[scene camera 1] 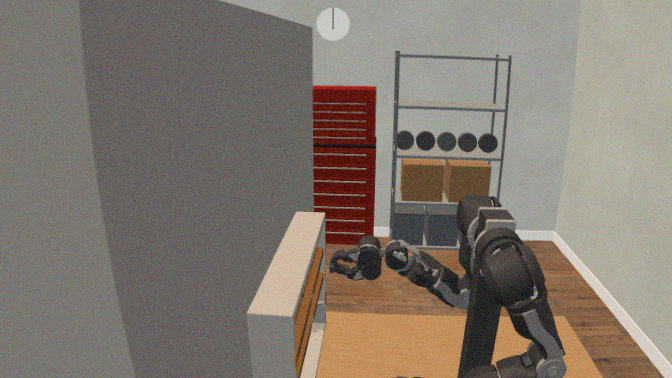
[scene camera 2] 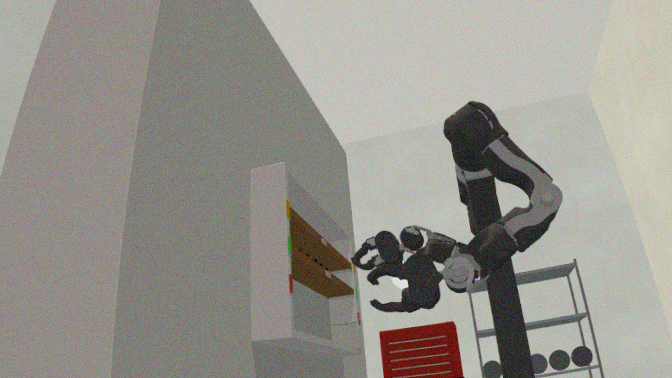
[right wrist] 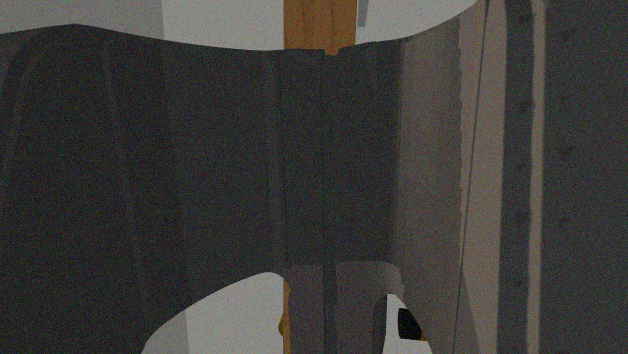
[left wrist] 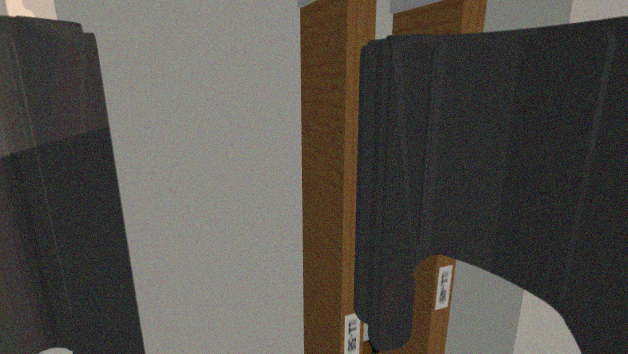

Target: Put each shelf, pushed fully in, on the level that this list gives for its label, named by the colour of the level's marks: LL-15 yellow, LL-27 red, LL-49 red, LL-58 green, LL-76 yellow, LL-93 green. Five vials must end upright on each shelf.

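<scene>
A pale cabinet [scene camera 1: 287, 265] [scene camera 2: 269, 250] holds two brown shelves. The upper shelf [scene camera 2: 312, 235] is by the yellow marks; the lower shelf [scene camera 2: 312, 280] seems by the green marks. Small dark dots, perhaps vial parts, show between them. In the left wrist view, labels seem to read LL-58 [left wrist: 351, 334] and LL-49 [left wrist: 443, 287]. My left gripper [scene camera 2: 372, 294] [left wrist: 232, 185] is partly open and empty in front of the cabinet; one finger covers part of both shelves. My right gripper [scene camera 1: 332, 265] [scene camera 2: 353, 260] [right wrist: 325, 150] is shut and empty, with a brown board [right wrist: 320, 22] behind its fingers.
A large grey block [scene camera 1: 200, 150] [scene camera 2: 230, 130] stands beside the cabinet. A red drawer chest [scene camera 1: 345, 175] [scene camera 2: 420, 337] and a metal rack [scene camera 1: 394, 125] [scene camera 2: 477, 320] stand behind. A black block shape [right wrist: 410, 323] shows near the bottom of the right wrist view.
</scene>
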